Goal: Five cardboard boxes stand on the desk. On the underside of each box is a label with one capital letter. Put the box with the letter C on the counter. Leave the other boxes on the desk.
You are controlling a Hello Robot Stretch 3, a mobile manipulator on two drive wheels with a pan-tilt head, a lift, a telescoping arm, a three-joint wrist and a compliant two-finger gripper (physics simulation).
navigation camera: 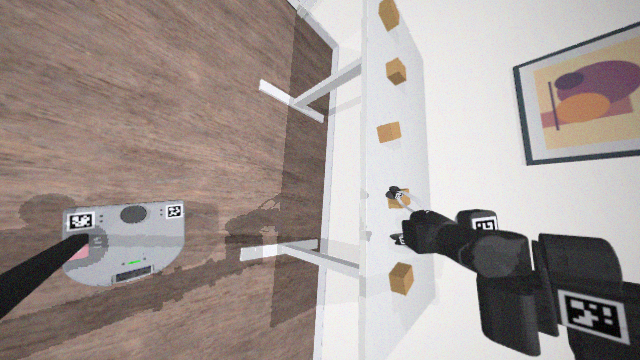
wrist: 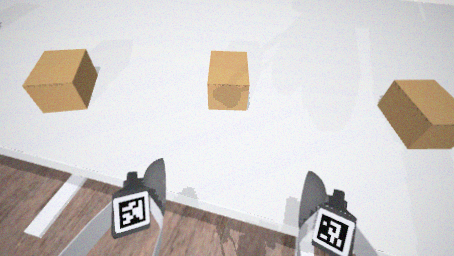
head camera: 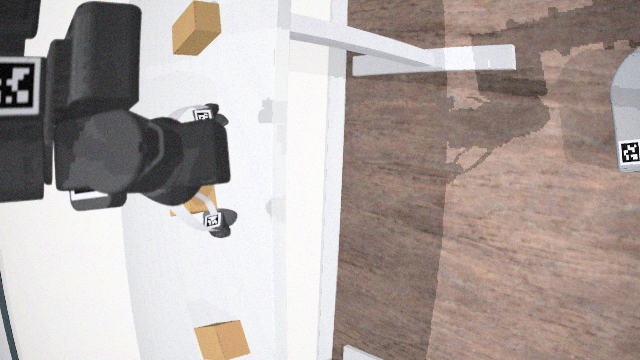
Labels:
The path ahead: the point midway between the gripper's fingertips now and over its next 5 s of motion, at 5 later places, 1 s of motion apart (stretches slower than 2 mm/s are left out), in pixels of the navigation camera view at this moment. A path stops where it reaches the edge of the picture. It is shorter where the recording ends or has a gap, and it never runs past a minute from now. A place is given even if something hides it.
My gripper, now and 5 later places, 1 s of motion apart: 393,214; 434,210; 400,209; 404,207; 412,204; 405,204

